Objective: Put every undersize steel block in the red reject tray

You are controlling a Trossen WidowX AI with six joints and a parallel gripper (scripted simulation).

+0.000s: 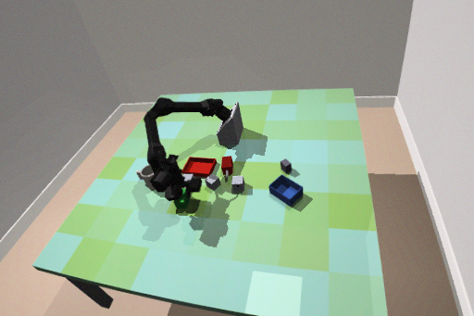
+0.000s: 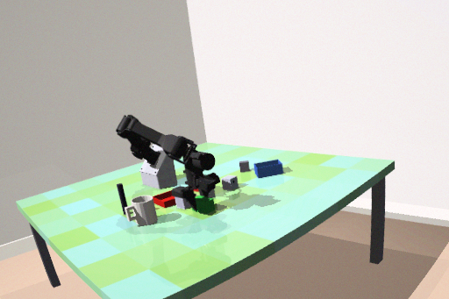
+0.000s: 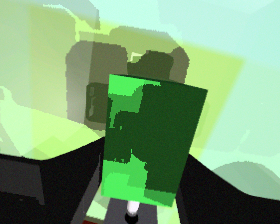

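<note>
My gripper tip is now 20 mm below the green GO gauge and 10 mm past it. Round my gripper tip: steel block: 220 mm to the left, 100 mm behind, 10 mm above; mug: 200 mm to the right, 70 mm behind, 30 mm above; red reject tray: 180 mm behind.
</note>
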